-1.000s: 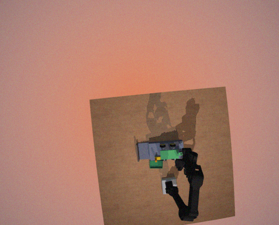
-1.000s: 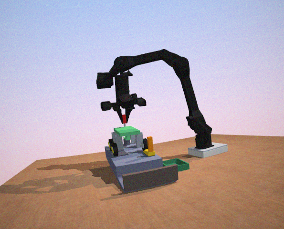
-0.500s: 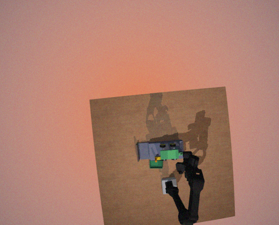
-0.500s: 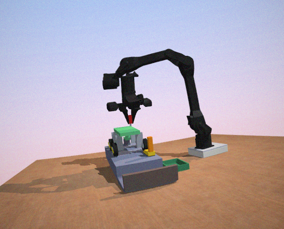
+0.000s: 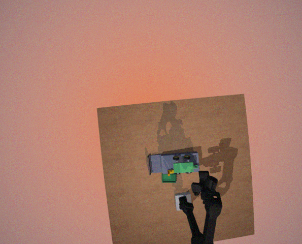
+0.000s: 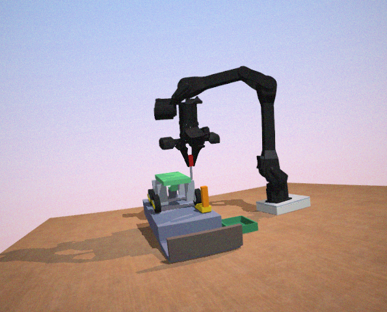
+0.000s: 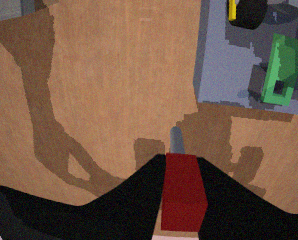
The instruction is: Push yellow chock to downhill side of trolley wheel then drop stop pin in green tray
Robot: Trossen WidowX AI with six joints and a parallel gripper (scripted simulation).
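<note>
My gripper tip is now 6 cm short of the yellow chock, 20 cm to the right of it and 9 cm above it. From my gripper tip the other things lie so: grey ramp (11 cm ahead, 12 cm to the left, 13 cm below); trolley (11 cm ahead, 11 cm to the left, 6 cm below); stop pin (right at my gripper tip).
</note>
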